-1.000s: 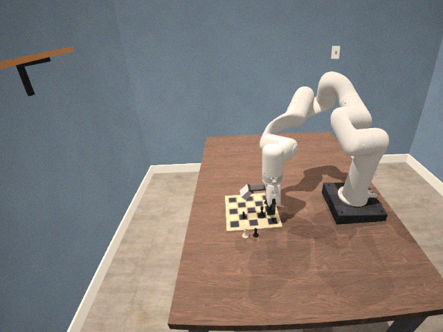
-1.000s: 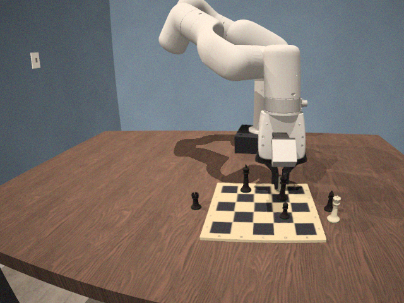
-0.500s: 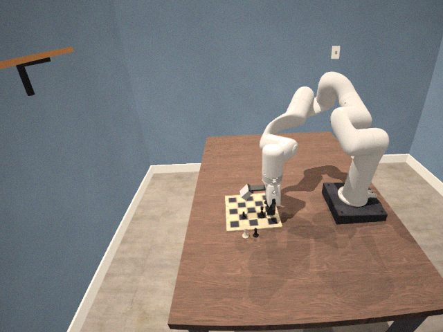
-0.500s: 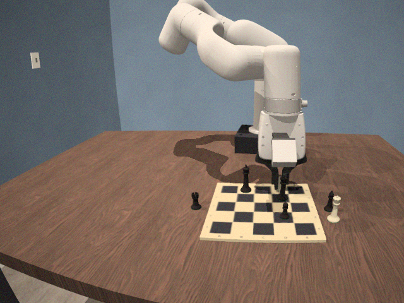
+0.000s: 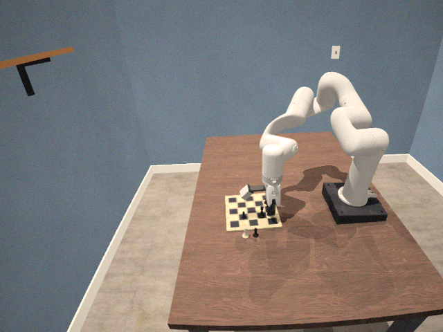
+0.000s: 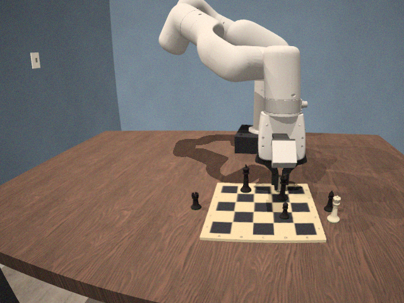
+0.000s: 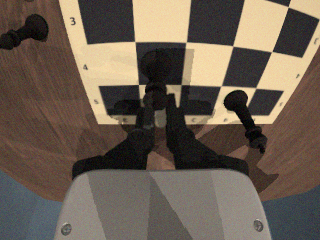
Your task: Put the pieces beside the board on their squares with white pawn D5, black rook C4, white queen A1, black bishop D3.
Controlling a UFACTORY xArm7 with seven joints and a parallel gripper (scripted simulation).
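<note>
Now: the white pawn 1 cm below my hand. Round my hand: white queen 9 cm ahead, 12 cm to the left, 1 cm below; then black pawn 11 cm ahead, 3 cm to the left, 1 cm below; then chessboard 8 cm ahead, 2 cm to the right, 3 cm below.
</note>
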